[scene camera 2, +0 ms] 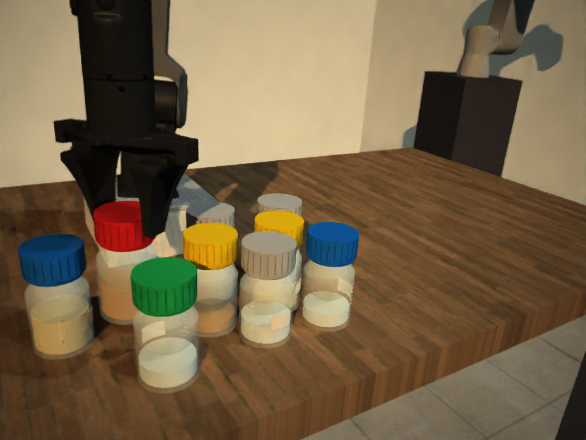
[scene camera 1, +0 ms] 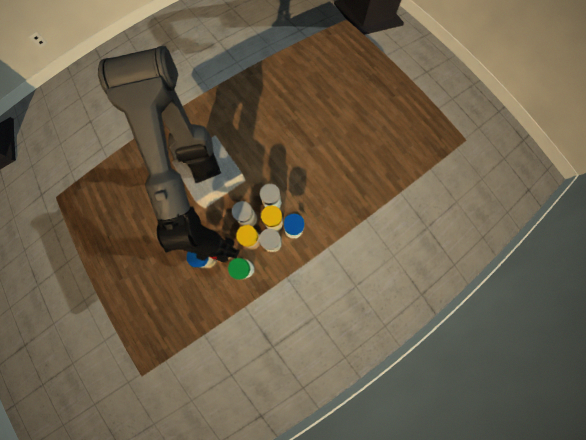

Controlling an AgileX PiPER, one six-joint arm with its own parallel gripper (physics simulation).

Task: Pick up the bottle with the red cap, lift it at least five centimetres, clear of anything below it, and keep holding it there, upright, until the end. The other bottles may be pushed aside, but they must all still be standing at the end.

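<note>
The red-capped bottle [scene camera 2: 119, 227] is upright on the left in scene camera 2. Its base looks raised a little off the table. In scene camera 1 a sliver of the red cap [scene camera 1: 214, 258] shows below the gripper. My gripper [scene camera 1: 227, 253] [scene camera 2: 124, 225] points down and is shut on the red cap, one finger at its right side, the other mostly hidden behind it. A green-capped bottle [scene camera 1: 240, 269] [scene camera 2: 165, 295] stands in front. A blue-capped bottle [scene camera 1: 197, 259] [scene camera 2: 52, 260] stands to the left. A yellow-capped bottle [scene camera 1: 247, 236] [scene camera 2: 210, 245] stands close at the right.
Further right stand a grey-capped bottle [scene camera 1: 270, 240] [scene camera 2: 268, 255], another yellow-capped bottle [scene camera 1: 271, 216] [scene camera 2: 279, 225] and another blue-capped bottle [scene camera 1: 294, 225] [scene camera 2: 332, 244]. Two more grey-capped bottles [scene camera 1: 243, 213] [scene camera 1: 270, 193] stand behind. The wooden table [scene camera 1: 350, 100] [scene camera 2: 425, 240] has its front edge beyond the green-capped bottle.
</note>
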